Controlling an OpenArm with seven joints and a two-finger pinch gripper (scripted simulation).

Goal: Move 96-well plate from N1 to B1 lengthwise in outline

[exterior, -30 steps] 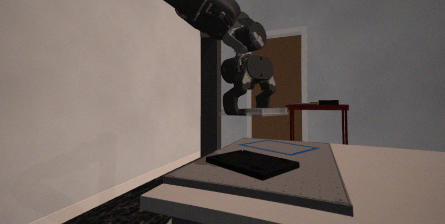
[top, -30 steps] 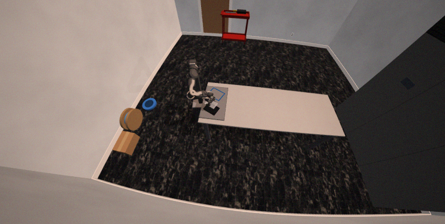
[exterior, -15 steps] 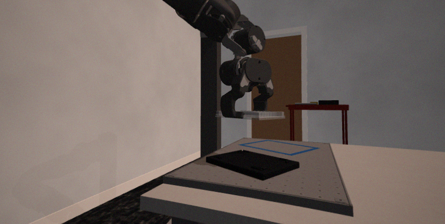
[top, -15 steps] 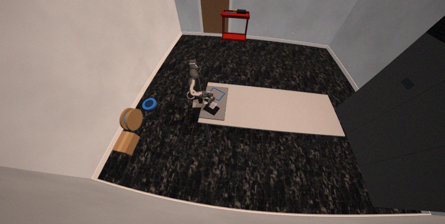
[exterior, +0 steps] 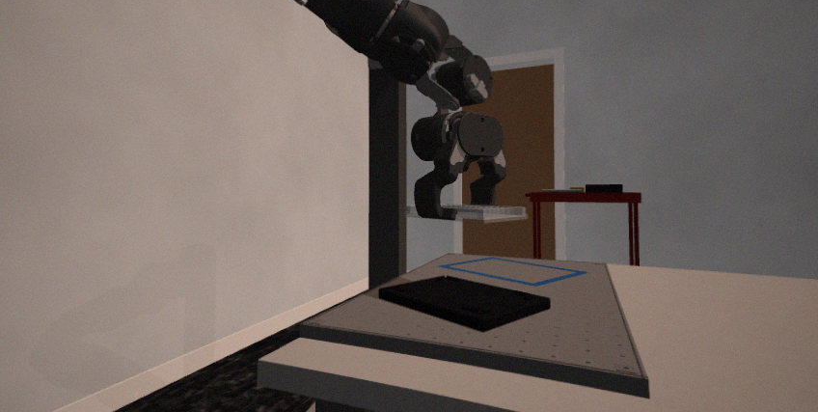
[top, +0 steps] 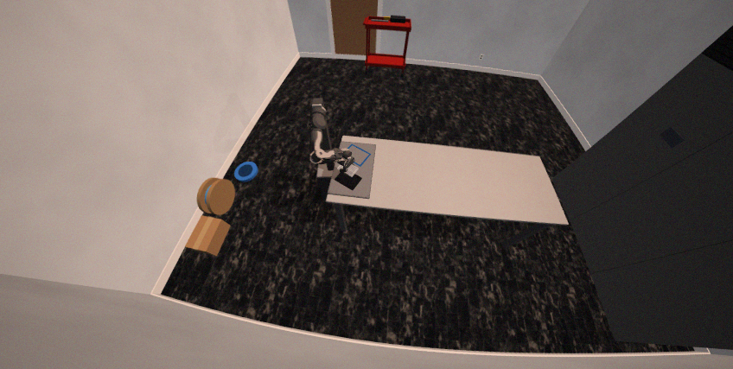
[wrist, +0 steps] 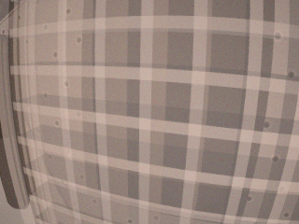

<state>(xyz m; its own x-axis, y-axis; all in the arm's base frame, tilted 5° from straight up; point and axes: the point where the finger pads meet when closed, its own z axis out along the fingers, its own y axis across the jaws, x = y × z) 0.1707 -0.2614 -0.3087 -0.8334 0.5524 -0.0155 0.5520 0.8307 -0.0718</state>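
My gripper is now 20 mm to the left of the black plate nest and 100 mm above it. Also, from my hand: clear 96-well plate: right at my hand.
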